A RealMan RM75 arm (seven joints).
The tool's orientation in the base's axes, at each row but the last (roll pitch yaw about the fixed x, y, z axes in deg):
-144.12 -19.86 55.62
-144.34 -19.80 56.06
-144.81 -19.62 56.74
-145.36 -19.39 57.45
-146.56 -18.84 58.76
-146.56 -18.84 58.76
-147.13 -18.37 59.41
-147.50 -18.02 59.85
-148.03 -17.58 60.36
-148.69 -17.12 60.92
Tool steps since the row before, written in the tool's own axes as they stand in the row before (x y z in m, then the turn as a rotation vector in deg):
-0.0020 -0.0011 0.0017 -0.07 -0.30 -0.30
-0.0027 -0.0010 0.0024 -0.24 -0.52 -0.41
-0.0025 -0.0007 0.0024 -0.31 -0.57 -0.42
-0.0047 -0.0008 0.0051 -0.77 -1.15 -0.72
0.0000 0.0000 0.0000 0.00 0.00 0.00
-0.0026 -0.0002 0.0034 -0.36 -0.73 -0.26
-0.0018 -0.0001 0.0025 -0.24 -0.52 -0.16
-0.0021 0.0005 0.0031 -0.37 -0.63 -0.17
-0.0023 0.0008 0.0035 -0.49 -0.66 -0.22
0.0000 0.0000 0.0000 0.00 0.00 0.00
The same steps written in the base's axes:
-0.0025 -0.0003 -0.0014 -0.17 -0.13 0.37
-0.0030 -0.0005 -0.0022 -0.40 -0.26 0.52
-0.0026 -0.0005 -0.0023 -0.47 -0.31 0.53
-0.0047 -0.0008 -0.0051 -1.07 -0.67 0.92
0.0000 0.0000 0.0000 0.00 0.00 0.00
-0.0026 -0.0003 -0.0034 -0.68 -0.22 0.47
-0.0018 -0.0002 -0.0025 -0.48 -0.13 0.32
-0.0016 -0.0003 -0.0034 -0.63 -0.21 0.34
-0.0016 -0.0004 -0.0039 -0.70 -0.33 0.36
0.0000 0.0000 0.0000 0.00 0.00 0.00

